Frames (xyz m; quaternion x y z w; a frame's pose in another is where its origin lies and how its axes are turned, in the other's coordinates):
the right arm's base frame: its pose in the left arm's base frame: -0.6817 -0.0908 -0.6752 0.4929 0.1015 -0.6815 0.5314
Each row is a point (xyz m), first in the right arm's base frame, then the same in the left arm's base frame.
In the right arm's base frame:
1: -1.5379 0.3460 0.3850
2: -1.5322 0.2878 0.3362
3: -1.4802 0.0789 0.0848
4: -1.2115 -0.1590 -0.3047
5: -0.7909 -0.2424 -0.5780
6: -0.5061 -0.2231 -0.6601
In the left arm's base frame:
1: -0.6914 0.4707 0.8472
2: -0.7116 0.5236 0.7962
3: -0.7394 0.7443 0.5511
4: -0.7022 0.9331 0.0577
5: -0.5956 0.8861 -0.4373
6: -0.5190 0.7547 -0.6924

